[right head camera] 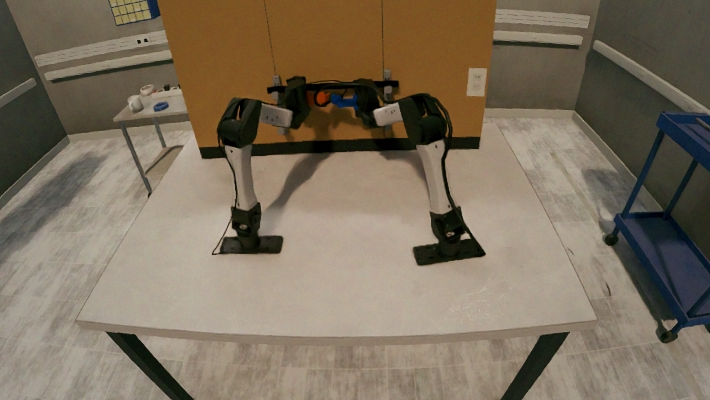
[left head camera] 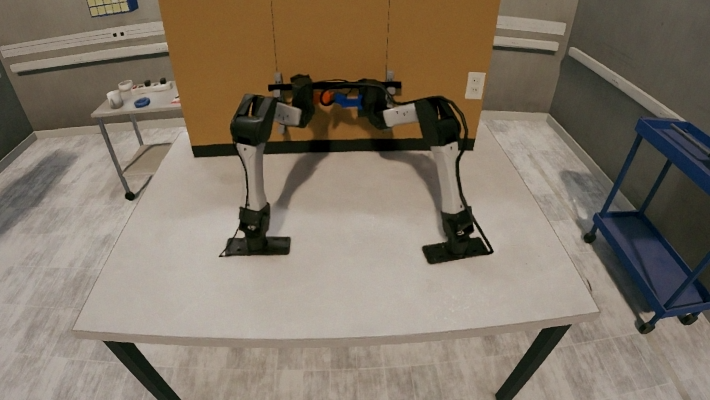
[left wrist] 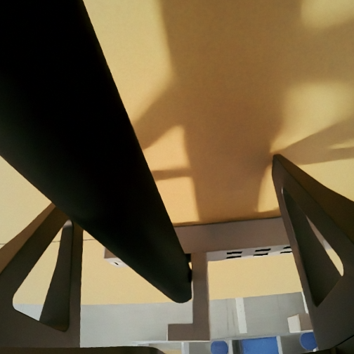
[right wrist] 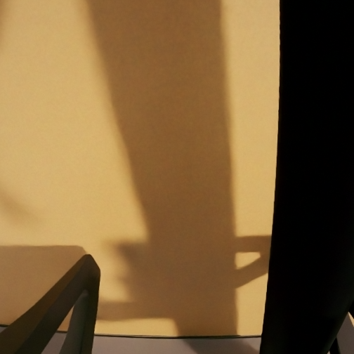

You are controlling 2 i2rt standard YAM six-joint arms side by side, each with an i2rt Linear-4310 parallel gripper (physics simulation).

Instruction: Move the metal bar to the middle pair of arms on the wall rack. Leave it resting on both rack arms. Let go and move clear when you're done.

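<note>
The metal bar (left head camera: pixel 287 87) (right head camera: pixel 392 84) (left wrist: pixel 100 140) (right wrist: pixel 315 175) is black and lies across the upper part of the wall rack (left head camera: pixel 390 76) (right head camera: pixel 387 75) (left wrist: pixel 235 235). In the left wrist view its near end is beside a grey rack arm (left wrist: pixel 200 300). My left gripper (left wrist: pixel 170 180) is open; the bar passes close in front of its left finger, not gripped. My right gripper (right wrist: pixel 198 256) is open; the bar covers most of its right finger in the right wrist view. Both wrists hide much of the bar and rack in the head views.
The rack stands on a brown wall panel (left head camera: pixel 215 60) (right head camera: pixel 215 60) behind the table (left head camera: pixel 340 295) (right head camera: pixel 340 295). A white outlet (left head camera: pixel 475 85) (right head camera: pixel 476 82) is at the panel's right. A side table (left head camera: pixel 165 107) and a blue cart (left head camera: pixel 635 250) stand beyond the table's sides.
</note>
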